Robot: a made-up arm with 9 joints. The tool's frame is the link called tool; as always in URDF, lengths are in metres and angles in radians. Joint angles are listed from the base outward. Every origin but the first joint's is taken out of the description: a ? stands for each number. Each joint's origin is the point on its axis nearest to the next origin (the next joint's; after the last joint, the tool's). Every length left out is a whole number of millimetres.
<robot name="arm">
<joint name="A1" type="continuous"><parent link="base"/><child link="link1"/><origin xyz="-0.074 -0.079 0.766" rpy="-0.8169 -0.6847 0.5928"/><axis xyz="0 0 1"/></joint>
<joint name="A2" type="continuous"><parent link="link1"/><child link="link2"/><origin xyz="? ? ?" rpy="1.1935 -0.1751 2.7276"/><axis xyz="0 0 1"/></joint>
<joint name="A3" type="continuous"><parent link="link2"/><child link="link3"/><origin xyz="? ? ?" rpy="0.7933 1.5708 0"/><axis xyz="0 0 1"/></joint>
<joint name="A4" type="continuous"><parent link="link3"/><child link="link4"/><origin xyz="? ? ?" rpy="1.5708 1.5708 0"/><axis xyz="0 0 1"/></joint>
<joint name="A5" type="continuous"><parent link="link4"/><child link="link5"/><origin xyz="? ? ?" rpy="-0.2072 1.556 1.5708"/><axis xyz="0 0 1"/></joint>
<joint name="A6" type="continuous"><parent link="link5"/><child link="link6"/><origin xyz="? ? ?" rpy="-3.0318 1.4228 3.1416"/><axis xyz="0 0 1"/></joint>
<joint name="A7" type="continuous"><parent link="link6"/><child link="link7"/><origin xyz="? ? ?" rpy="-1.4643 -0.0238 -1.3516"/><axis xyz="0 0 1"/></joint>
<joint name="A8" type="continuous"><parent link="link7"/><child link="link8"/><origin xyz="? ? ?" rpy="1.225 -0.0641 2.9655"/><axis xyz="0 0 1"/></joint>
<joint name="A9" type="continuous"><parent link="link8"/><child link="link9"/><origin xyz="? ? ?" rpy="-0.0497 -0.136 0.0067"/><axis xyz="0 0 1"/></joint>
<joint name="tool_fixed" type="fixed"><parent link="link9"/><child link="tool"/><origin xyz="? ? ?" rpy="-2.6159 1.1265 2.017"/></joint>
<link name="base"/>
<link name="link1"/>
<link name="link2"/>
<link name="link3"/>
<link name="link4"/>
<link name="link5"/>
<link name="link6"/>
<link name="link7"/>
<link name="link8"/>
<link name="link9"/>
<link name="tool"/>
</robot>
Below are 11 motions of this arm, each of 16 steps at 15 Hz.
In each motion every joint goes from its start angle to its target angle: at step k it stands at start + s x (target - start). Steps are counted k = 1, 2, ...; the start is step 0. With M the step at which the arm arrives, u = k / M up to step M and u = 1 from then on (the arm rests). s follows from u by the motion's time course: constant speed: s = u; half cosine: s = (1 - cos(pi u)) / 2; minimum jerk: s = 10 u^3 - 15 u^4 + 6 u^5.
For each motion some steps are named. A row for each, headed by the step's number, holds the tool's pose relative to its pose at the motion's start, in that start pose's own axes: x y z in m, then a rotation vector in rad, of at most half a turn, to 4 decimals.
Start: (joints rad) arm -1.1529 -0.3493 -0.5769 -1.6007 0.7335 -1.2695 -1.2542 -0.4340 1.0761
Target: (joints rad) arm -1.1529 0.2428 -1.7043 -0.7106 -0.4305 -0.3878 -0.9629 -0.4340 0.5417
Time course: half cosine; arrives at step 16
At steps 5, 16:
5: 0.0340 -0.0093 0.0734 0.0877 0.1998 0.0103
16: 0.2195 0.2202 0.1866 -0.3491 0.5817 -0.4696

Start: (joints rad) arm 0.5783 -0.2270 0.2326 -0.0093 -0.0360 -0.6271 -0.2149 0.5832 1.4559
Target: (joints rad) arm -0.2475 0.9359 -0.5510 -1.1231 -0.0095 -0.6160 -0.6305 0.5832 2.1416
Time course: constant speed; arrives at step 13
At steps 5, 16:
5: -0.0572 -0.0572 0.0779 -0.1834 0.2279 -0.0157
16: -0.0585 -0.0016 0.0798 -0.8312 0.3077 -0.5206

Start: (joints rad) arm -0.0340 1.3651 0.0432 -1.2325 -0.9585 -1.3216 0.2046 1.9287 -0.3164
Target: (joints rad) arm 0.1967 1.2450 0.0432 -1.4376 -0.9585 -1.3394 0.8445 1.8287 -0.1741
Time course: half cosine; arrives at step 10
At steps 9, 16:
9: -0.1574 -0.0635 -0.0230 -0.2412 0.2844 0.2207
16: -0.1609 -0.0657 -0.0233 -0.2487 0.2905 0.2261

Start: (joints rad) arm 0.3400 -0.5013 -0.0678 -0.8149 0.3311 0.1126 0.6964 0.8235 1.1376
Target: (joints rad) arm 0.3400 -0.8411 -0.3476 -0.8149 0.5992 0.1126 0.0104 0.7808 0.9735
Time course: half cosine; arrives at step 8
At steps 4, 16:
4: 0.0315 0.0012 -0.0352 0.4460 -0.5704 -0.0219
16: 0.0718 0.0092 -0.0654 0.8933 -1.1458 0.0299

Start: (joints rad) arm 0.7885 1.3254 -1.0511 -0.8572 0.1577 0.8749 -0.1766 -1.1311 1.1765
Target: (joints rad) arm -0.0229 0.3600 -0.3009 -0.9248 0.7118 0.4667 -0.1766 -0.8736 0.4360
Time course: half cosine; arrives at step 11
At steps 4, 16:
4: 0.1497 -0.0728 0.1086 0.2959 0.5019 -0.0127
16: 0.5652 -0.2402 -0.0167 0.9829 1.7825 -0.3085

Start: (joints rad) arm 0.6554 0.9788 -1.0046 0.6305 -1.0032 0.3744 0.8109 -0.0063 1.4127
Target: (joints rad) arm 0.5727 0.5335 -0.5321 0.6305 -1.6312 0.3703 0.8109 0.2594 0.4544
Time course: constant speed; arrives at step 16
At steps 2, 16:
2: 0.0007 0.0106 0.0106 0.0439 0.0458 0.0551
16: -0.0067 0.0937 0.0507 0.3896 0.3354 0.3484

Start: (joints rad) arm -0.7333 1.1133 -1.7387 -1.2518 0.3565 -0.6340 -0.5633 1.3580 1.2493
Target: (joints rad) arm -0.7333 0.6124 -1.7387 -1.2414 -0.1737 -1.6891 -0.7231 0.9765 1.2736
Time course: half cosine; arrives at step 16
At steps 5, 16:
5: -0.0595 -0.0275 -0.0421 -0.0129 -0.0705 0.0913
16: -0.2075 -0.2347 -0.1444 0.2158 -0.3336 0.5433

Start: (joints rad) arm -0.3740 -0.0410 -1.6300 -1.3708 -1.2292 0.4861 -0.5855 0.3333 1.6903
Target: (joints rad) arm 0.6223 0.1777 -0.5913 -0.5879 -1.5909 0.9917 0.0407 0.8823 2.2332
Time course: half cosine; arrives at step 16
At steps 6, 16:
6: -0.0218 0.1530 0.0094 -0.4973 0.2930 -0.5862
16: 0.1714 0.3125 -0.0710 -1.2196 1.6955 -1.0368

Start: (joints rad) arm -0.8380 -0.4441 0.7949 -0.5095 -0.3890 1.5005 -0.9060 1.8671 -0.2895
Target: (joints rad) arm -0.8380 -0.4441 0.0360 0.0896 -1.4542 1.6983 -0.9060 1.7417 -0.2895
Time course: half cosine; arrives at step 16
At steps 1, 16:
1: 0.0021 0.0000 0.0008 0.0025 -0.0106 -0.0051
16: 0.1348 -0.1919 0.3323 0.6424 -1.0694 -0.8156

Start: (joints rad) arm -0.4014 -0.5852 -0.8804 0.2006 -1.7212 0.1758 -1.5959 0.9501 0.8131
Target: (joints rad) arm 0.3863 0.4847 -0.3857 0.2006 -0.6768 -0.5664 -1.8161 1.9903 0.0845
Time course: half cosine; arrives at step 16
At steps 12, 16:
12: -0.2473 -0.1013 -0.0118 -0.4256 -0.2842 1.0007
16: -0.2577 -0.1368 0.0360 -0.3658 -0.2181 1.1811

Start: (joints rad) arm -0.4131 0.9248 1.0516 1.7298 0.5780 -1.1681 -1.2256 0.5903 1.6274
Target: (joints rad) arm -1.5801 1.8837 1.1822 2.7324 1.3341 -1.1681 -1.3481 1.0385 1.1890
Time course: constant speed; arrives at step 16
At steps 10, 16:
10: 0.0107 0.2395 -0.0485 0.7647 -0.7209 -0.4859
16: 0.0708 0.3567 0.1121 1.1606 -0.9220 -0.9481

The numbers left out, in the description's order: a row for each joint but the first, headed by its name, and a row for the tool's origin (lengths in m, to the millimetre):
A2: 0.07 0.179 0
A3: -0.085 -0.006 0
A4: 0.025 -0.03 0
A5: -0.037 0.163 0
A6: -0.079 -0.072 0
A7: 0.209 0.063 0
A8: 0.25 -0.014 0
A9: 0.221 -0.115 0
tool: 0.022 -0.036 0

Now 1 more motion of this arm.
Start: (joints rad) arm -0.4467 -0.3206 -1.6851 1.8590 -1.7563 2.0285 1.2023 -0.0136 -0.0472
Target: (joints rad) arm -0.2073 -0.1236 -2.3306 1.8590 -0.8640 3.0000 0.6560 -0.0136 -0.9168
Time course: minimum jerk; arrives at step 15
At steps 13, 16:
13: -0.0558 -0.1118 0.0137 0.9527 0.9035 0.5266
16: -0.0562 -0.1134 0.0125 0.9767 0.9181 0.5305

